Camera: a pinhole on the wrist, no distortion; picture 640 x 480 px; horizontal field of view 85.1 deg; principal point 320.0 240.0 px. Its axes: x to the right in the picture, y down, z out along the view. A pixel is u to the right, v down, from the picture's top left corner.
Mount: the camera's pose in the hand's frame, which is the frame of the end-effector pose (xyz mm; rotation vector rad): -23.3 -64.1 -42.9 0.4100 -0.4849 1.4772
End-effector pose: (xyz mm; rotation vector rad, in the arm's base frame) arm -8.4 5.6 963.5 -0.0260 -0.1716 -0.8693
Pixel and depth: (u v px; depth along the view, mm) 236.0 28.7 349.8
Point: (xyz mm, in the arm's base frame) -189.7 -317.5 1182.5
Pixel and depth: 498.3 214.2 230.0
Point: -118.0 -21.2 1168.1
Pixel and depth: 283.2 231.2 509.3
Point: -378.5 -179.2 1288.8
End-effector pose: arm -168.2 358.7 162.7 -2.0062 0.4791 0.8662
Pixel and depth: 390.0 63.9 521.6
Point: -35.5 892.4 -8.6
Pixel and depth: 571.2 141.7 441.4
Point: -281.7 805.2 -63.5
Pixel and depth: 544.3 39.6 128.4
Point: -139.1 489.8 126.7
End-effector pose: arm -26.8 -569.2 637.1 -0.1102 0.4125 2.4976
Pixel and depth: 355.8 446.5 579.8
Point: 483.4 -402.3 1062.9
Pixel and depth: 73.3 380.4 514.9
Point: 564.4 -168.1 687.4
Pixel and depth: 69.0 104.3 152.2
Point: 93.6 -360.8 594.0
